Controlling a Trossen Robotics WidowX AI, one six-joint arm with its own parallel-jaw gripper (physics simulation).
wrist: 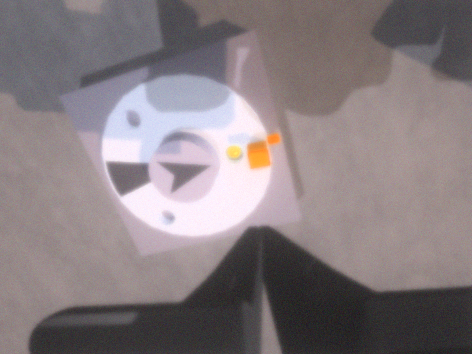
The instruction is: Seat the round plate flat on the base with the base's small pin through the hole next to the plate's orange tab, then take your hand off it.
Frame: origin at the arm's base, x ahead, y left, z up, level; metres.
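Seen in the pictures: gripper, fingertip midpoint: (258, 236).
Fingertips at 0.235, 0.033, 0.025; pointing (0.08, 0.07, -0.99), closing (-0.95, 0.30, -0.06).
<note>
A point is followed by its place in that frame, as x, y, z.
The round white plate (200, 220) @[0.282, 0.055, -0.046] lies on the pale square base (282, 202) @[0.226, 0.064, -0.053] and looks level. A dark wedge marks the plate's left side. The yellow pin (234, 152) @[0.243, 0.018, -0.047] shows in the small hole beside the plate's orange tab (259, 156) @[0.228, 0.020, -0.030] and seems to fill most of it. A dark pointed mark (184, 172) @[0.273, 0.015, -0.034] on the base shows through the big centre hole. My gripper (258, 236) @[0.235, 0.033, 0.025] is shut and empty, its tips apart from the plate, below its lower right rim in the view. Whether the plate touches the base all round is hard to tell.
A small orange mark (273, 139) @[0.218, 0.019, -0.052] is on the base, just beyond the tab and slightly above it in the view. A dark band runs along the base's upper edge. Large shadows fall across the upper part of the brownish-grey table (375, 210) @[0.160, 0.108, -0.077] and over part of the plate.
</note>
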